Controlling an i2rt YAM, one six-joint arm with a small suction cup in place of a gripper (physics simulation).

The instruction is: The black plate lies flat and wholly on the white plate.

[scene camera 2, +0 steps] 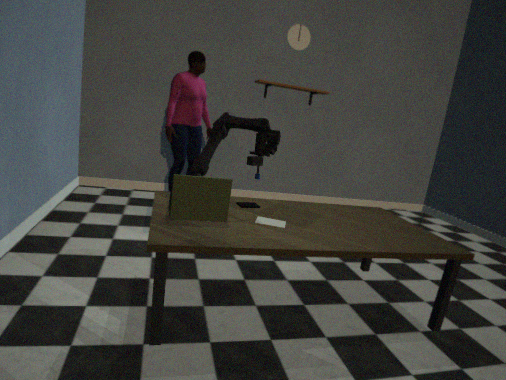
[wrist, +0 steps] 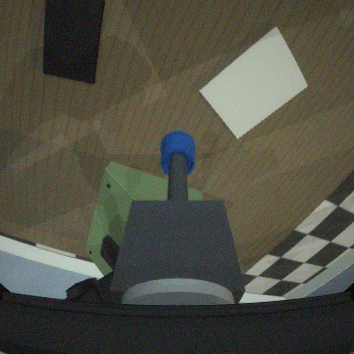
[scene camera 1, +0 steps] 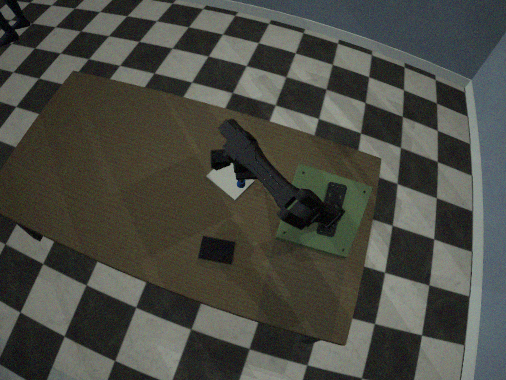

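Pixels of known places: hand, its tool point: (scene camera 2: 257, 178) (wrist: 177, 146) (scene camera 1: 240, 184); arm's base, origin of its link: (scene camera 2: 195, 188) (scene camera 1: 331, 209).
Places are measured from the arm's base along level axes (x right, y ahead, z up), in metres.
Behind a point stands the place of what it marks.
Note:
The black plate (scene camera 1: 217, 250) @[z -0.131, x -0.215, y 0.371 m] (scene camera 2: 248, 205) @[z -0.131, x -0.186, y 0.366 m] (wrist: 74, 40) @[z -0.131, x -0.204, y 0.372 m] lies flat on the table, apart from the white plate. The white plate (scene camera 1: 234, 187) @[z -0.135, x 0.063, y 0.378 m] (scene camera 2: 270, 222) @[z -0.135, x 0.111, y 0.399 m] (wrist: 256, 84) @[z -0.135, x 0.099, y 0.409 m] lies flat on the table; in the first scene view the arm hides part of it. In the wrist view the black plate is at the upper left, cut by the frame's edge, and the white plate is at the upper right. My gripper, a blue suction cup (scene camera 1: 241, 184) (scene camera 2: 257, 176) (wrist: 178, 150) @[z 0.071, x -0.029, y 0.339 m], hangs in the air above the table, with nothing on it. It touches neither plate.
The arm stands on a green base board (scene camera 1: 357, 200) @[z 0.042, x 0.041, y -0.085 m] (wrist: 102, 215) @[z -0.088, x -0.093, y 0.062 m] at one end of the wooden table (scene camera 1: 110, 150) @[z -0.141, x 0.094, y 0.963 m] (scene camera 2: 340, 235) @[z -0.141, x 0.271, y 0.740 m]. A green upright panel (scene camera 2: 201, 198) @[z -0.025, x 0.099, y 0.016 m] shows at the table's left in the second scene view. A person (scene camera 2: 189, 100) in pink stands behind the arm.

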